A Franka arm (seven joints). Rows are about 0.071 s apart.
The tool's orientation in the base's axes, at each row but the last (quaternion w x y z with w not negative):
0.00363 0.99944 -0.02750 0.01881
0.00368 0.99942 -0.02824 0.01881
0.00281 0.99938 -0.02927 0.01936
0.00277 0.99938 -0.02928 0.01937
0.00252 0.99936 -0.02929 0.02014
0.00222 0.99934 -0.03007 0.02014
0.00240 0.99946 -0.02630 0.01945
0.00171 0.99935 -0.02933 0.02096
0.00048 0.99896 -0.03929 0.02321
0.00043 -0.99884 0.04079 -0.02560
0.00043 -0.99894 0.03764 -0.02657
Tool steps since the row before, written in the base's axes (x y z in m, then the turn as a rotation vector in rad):
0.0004 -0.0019 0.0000 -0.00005 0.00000 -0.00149
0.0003 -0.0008 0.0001 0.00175 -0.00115 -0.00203
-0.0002 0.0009 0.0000 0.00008 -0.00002 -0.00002
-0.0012 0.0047 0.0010 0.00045 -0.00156 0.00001
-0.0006 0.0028 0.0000 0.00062 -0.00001 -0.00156
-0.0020 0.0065 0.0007 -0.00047 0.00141 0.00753
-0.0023 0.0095 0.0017 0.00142 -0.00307 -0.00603
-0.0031 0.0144 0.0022 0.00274 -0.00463 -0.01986
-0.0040 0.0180 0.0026 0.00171 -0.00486 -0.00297
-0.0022 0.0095 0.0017 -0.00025 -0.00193 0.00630
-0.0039 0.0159 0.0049 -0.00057 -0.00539 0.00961
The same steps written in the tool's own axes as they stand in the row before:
0.0005 0.0019 0.0000 -0.00011 -0.00001 0.00149
0.0003 0.0008 -0.0001 0.00173 0.00104 0.00210
-0.0003 -0.0009 0.0000 0.00008 0.00002 0.00002
-0.0014 -0.0046 -0.0011 0.00054 0.00153 0.00002
-0.0008 -0.0028 0.0000 0.00056 -0.00003 0.00158
-0.0024 -0.0064 -0.0008 -0.00025 -0.00135 -0.00755
-0.0027 -0.0094 -0.0018 0.00134 0.00297 0.00610
-0.0038 -0.0142 -0.0024 0.00217 0.00442 0.01998
-0.0053 -0.0176 -0.0028 0.00195 0.00471 0.00306
-0.0029 -0.0093 -0.0018 0.00023 0.00193 -0.00630
-0.0048 -0.0156 -0.0051 0.00035 0.00539 -0.00962

